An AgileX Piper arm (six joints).
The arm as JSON. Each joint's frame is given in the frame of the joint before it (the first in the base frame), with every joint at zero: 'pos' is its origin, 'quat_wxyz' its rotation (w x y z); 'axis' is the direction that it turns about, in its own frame. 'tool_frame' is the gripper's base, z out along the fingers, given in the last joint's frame.
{
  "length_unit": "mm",
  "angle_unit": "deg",
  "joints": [
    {
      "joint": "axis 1",
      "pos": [
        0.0,
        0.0,
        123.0
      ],
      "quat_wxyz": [
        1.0,
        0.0,
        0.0,
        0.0
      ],
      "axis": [
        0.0,
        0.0,
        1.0
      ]
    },
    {
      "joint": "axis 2",
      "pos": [
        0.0,
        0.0,
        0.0
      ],
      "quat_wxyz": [
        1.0,
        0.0,
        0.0,
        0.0
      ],
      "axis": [
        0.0,
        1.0,
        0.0
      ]
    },
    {
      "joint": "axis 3",
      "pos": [
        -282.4,
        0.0,
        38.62
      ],
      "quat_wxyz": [
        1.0,
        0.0,
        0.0,
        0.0
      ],
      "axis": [
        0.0,
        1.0,
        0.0
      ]
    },
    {
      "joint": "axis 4",
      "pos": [
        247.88,
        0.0,
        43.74
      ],
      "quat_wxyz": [
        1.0,
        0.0,
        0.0,
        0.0
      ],
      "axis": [
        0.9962,
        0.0,
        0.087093
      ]
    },
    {
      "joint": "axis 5",
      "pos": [
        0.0,
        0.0,
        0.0
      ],
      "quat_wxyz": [
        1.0,
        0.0,
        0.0,
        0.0
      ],
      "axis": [
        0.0,
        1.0,
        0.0
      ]
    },
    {
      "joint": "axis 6",
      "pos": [
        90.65,
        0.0,
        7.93
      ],
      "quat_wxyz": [
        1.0,
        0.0,
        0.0,
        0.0
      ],
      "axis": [
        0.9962,
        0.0,
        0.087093
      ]
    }
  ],
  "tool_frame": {
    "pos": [
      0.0,
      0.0,
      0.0
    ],
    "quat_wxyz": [
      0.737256,
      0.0,
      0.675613,
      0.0
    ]
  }
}
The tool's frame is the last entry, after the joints.
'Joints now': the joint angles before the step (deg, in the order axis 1, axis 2, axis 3, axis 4, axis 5, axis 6). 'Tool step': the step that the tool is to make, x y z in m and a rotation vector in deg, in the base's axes. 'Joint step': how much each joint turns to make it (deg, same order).
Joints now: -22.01 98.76 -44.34 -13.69 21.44 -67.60
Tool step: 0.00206 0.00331 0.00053 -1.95 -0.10 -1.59
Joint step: 1.61 0.00 0.06 -7.69 0.21 9.64
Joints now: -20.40 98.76 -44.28 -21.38 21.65 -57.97
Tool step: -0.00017 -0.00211 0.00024 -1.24 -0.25 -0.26
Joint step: -0.07 0.00 0.11 -3.54 -0.35 3.21
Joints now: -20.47 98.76 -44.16 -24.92 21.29 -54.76
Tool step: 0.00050 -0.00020 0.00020 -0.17 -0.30 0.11
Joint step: 0.00 0.00 0.00 -0.42 -0.32 0.33
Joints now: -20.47 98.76 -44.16 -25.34 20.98 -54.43
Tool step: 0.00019 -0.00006 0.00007 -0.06 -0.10 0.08
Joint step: 0.00 0.00 0.00 -0.12 -0.12 0.05
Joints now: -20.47 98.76 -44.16 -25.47 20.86 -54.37
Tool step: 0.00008 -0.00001 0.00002 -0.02 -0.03 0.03
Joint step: 0.00 0.00 0.00 -0.04 -0.04 0.01
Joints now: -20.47 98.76 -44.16 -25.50 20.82 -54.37
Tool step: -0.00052 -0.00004 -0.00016 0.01 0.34 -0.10
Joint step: 0.00 0.00 0.00 0.02 0.36 -0.02
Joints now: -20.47 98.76 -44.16 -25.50 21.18 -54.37
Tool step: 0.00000 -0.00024 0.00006 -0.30 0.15 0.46
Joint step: 0.00 0.00 0.00 -0.42 0.01 -0.15
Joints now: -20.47 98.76 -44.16 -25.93 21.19 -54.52
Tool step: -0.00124 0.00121 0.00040 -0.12 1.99 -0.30
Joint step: 0.45 0.00 -0.38 -0.01 2.46 0.06
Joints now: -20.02 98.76 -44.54 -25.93 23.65 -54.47
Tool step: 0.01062 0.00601 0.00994 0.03 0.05 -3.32
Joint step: 2.32 0.00 -3.09 -0.01 4.48 4.65
